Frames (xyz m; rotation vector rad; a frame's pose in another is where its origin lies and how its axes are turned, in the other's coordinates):
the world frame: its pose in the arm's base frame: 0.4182 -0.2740 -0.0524 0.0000 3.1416 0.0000
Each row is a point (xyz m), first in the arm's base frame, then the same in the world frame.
Working: the arm's base frame: its pose in the world frame: 0.4182 0.2740 -0.0524 0.0000 3.1416 0.0000

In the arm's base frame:
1: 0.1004 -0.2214 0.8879
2: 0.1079 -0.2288 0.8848
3: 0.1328 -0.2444 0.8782
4: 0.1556 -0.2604 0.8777
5: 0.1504 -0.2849 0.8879
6: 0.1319 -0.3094 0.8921
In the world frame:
1: 0.3178 0.0526 -0.9403
2: 0.3103 0.0452 -0.9372
3: 0.2854 0.0296 -0.9306
4: 0.2626 0.0136 -0.9301
5: 0.2678 -0.0109 -0.9403
6: 0.2863 -0.0354 -0.9445

